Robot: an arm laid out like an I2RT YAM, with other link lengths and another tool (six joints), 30 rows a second.
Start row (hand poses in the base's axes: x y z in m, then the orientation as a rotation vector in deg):
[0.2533, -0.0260, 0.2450, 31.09, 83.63, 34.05]
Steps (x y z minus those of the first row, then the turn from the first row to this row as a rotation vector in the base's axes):
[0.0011, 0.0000, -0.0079, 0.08, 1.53, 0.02]
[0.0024, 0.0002, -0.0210, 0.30, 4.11, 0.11]
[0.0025, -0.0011, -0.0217, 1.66, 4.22, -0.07]
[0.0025, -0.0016, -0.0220, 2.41, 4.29, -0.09]
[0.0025, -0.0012, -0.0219, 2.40, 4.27, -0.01]
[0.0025, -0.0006, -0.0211, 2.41, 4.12, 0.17]
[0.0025, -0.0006, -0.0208, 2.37, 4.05, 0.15]
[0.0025, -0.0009, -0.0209, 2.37, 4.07, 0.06]
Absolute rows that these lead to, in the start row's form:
[0.2544, -0.0260, 0.2371, 31.70, 85.06, 33.82]
[0.2557, -0.0258, 0.2240, 32.76, 87.48, 33.54]
[0.2558, -0.0271, 0.2233, 34.00, 87.20, 34.41]
[0.2558, -0.0276, 0.2230, 34.63, 87.08, 34.96]
[0.2558, -0.0272, 0.2231, 34.56, 87.09, 35.02]
[0.2558, -0.0266, 0.2239, 34.39, 87.01, 35.20]
[0.2558, -0.0266, 0.2242, 34.34, 86.95, 35.17]
[0.2558, -0.0269, 0.2241, 34.41, 86.94, 35.09]

